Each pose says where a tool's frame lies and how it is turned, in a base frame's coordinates. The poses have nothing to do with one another.
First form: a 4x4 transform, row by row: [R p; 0 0 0 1], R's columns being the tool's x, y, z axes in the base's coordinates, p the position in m. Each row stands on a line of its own.
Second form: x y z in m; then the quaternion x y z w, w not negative. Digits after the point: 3 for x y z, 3 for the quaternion.
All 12 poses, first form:
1:
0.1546, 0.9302, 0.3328, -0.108
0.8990, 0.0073, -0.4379, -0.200
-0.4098, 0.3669, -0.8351, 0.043
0, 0, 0, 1
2:
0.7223, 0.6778, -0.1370, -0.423
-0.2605, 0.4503, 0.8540, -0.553
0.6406, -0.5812, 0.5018, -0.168
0, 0, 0, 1
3:
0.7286, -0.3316, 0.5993, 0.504
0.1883, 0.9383, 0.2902, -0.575
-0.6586, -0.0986, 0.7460, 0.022
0, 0, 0, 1
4:
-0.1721, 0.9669, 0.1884, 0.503
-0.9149, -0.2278, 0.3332, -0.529
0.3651, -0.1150, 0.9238, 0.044
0, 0, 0, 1
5:
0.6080, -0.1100, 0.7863, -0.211
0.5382, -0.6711, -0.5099, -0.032
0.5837, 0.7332, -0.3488, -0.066
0, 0, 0, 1
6:
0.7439, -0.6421, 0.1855, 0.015
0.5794, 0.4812, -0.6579, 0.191
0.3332, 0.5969, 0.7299, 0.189
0, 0, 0, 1
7:
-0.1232, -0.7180, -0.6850, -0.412
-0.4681, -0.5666, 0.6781, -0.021
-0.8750, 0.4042, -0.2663, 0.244
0, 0, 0, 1
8:
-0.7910, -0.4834, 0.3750, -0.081
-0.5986, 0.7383, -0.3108, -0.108
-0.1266, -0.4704, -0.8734, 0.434
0, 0, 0, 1
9:
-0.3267, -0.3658, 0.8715, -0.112
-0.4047, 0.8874, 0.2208, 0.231
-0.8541, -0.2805, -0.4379, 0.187
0, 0, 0, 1
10:
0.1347, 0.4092, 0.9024, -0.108
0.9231, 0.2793, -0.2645, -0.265
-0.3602, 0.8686, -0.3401, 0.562
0, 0, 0, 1
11:
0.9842, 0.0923, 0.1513, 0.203
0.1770, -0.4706, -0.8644, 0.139
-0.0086, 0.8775, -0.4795, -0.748
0, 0, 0, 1
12:
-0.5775, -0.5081, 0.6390, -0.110
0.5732, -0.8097, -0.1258, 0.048
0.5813, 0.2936, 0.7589, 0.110
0, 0, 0, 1
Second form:
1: -0.108, -0.200, 0.043, 0.704, 0.650, -0.027, 0.286
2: -0.423, -0.553, -0.168, -0.439, -0.238, -0.287, 0.818
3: 0.504, -0.575, 0.022, -0.105, 0.340, 0.141, 0.924
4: 0.503, -0.529, 0.044, -0.182, -0.072, -0.762, 0.617
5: -0.211, -0.032, -0.066, 0.811, 0.132, 0.423, 0.383
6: 0.015, 0.191, 0.189, 0.365, -0.043, 0.355, 0.859
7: -0.412, -0.021, 0.244, -0.654, 0.454, 0.597, 0.105
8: -0.081, -0.108, 0.434, -0.293, 0.922, -0.212, 0.136
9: -0.112, 0.231, 0.187, -0.237, 0.814, -0.018, 0.530
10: -0.108, -0.265, 0.562, 0.547, 0.609, 0.248, 0.518
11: 0.203, 0.139, -0.748, 0.856, 0.079, 0.042, 0.508
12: -0.110, 0.048, 0.110, 0.344, 0.047, 0.887, 0.305
